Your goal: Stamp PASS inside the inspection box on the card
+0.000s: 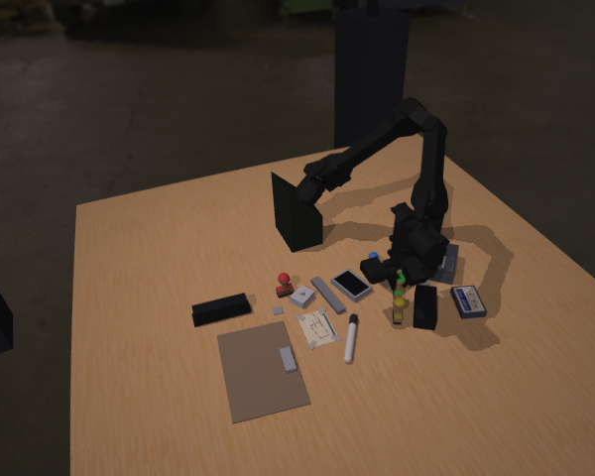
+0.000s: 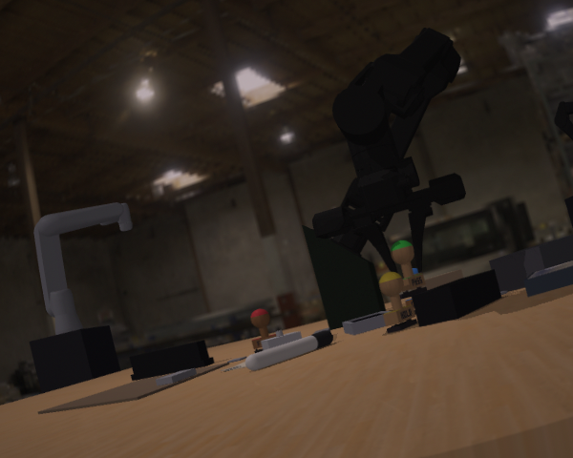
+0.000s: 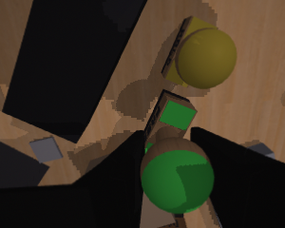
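Now: gripper tip 40 mm short of the yellow-knobbed stamp, 40 mm above it and 20 mm to the left of it. Round my gripper tip: green-knobbed PASS stamp: right at my gripper tip; ink pad: 100 mm behind, 60 mm to the right, 50 mm below; tan cube: 60 mm behind, 40 mm to the left, 30 mm below.
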